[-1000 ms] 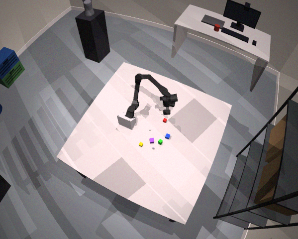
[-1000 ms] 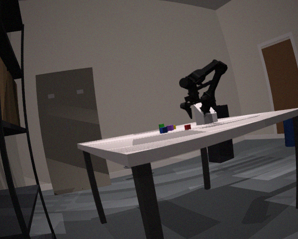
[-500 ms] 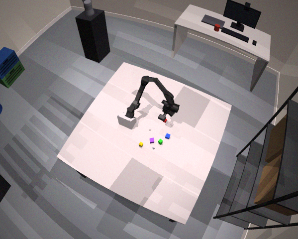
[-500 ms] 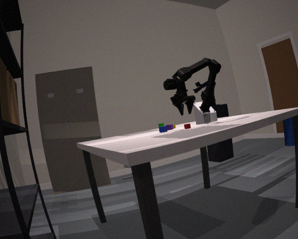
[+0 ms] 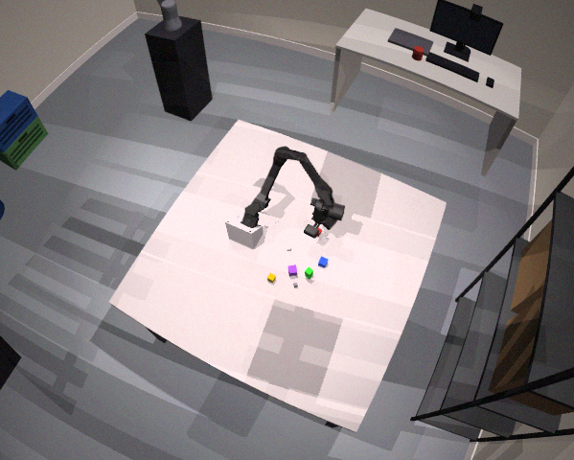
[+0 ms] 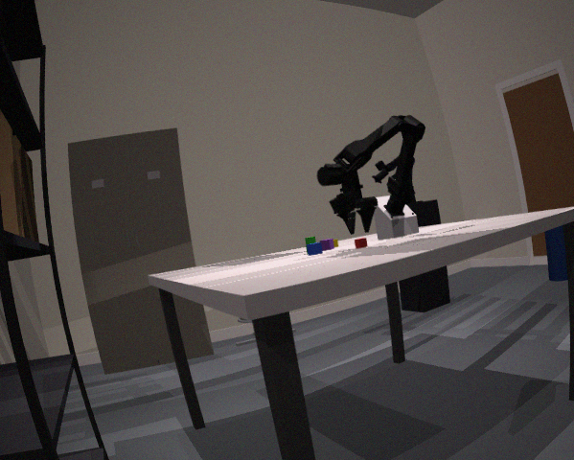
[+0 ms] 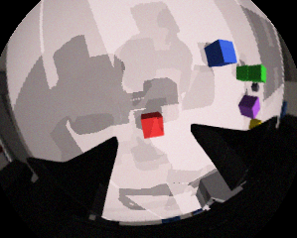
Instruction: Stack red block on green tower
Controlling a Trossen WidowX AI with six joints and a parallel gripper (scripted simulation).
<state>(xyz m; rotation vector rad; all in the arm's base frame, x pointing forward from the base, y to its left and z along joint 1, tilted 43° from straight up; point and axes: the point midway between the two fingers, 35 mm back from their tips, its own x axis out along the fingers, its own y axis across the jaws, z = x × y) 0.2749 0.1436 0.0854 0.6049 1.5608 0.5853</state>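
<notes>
My gripper tip is now 30 mm above the red block. Also, from my gripper tip: green block (70 mm ahead, 220 mm to the right); then blue block (100 mm ahead, 130 mm to the right, 30 mm below); then purple block (10 mm behind, 240 mm to the right, 30 mm below).
</notes>
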